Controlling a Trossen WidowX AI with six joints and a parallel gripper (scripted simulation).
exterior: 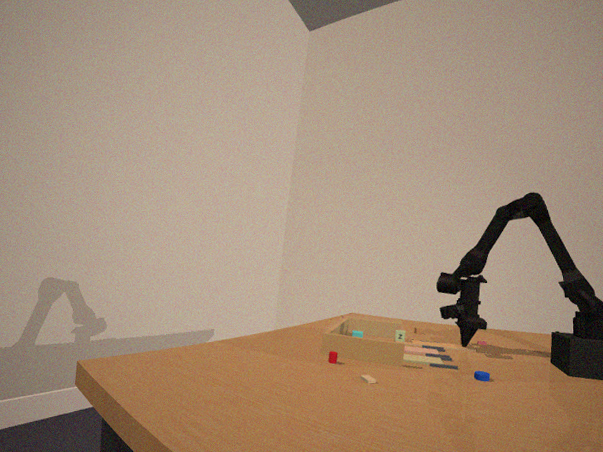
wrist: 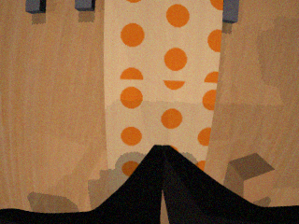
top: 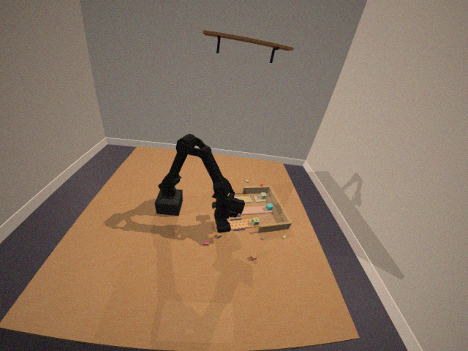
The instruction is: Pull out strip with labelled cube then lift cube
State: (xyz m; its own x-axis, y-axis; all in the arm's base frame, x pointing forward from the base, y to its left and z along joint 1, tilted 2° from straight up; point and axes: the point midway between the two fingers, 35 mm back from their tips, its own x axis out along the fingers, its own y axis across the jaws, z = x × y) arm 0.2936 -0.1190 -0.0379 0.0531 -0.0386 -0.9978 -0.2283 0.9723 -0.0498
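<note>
Right now my gripper tip is 110 mm to the left of the pink piece and 60 mm past it. The rest, counted from my gripper tip: blue disc: 290 mm to the left, 30 mm behind; red cylinder: 380 mm to the left, 280 mm ahead, 10 mm above.
</note>
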